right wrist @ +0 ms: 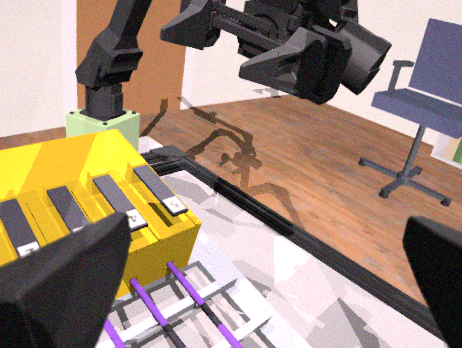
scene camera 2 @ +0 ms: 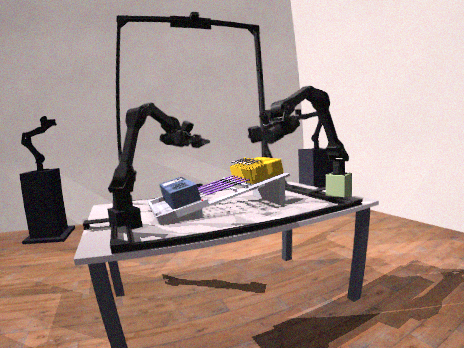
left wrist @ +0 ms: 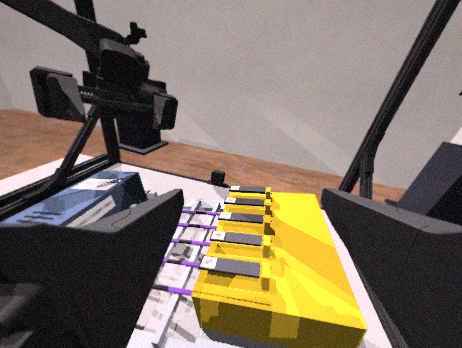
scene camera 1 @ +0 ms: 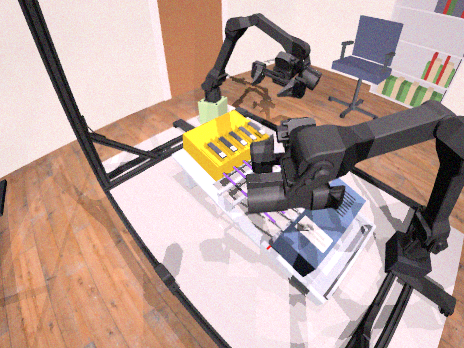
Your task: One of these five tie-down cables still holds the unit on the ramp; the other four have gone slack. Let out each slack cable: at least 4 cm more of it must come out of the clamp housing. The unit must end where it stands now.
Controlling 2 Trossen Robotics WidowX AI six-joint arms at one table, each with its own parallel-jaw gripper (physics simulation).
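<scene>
The yellow clamp housing [scene camera 1: 200, 160] [scene camera 2: 257, 172] [left wrist: 300, 220] [right wrist: 165, 247] sits at the ramp's [scene camera 1: 250, 237] raised end. Its grey levers, including lever 5 [left wrist: 235, 267] [right wrist: 155, 187], lie low in their slots. Purple cables [scene camera 1: 235, 184] [scene camera 2: 217, 186] [left wrist: 180, 291] [right wrist: 185, 277] run down to the blue unit [scene camera 1: 287, 245] [scene camera 2: 181, 194] [left wrist: 135, 185] at the low end; which is taut I cannot tell. My left gripper [scene camera 1: 272, 84] [scene camera 2: 255, 134] [left wrist: 251, 195] is open, above and off the housing. My right gripper [scene camera 1: 256, 172] [scene camera 2: 205, 141] [right wrist: 270, 229] is open above the cables, partly hiding them in scene camera 1.
White crossbars of the ramp lie under the cables. A black frame runs round the table [scene camera 2: 95, 250], with tall posts and an overhead bar [scene camera 2: 150, 20]. A pale green block [scene camera 1: 212, 110] [scene camera 2: 339, 185] [right wrist: 102, 127] carries the left arm. The two grippers are apart.
</scene>
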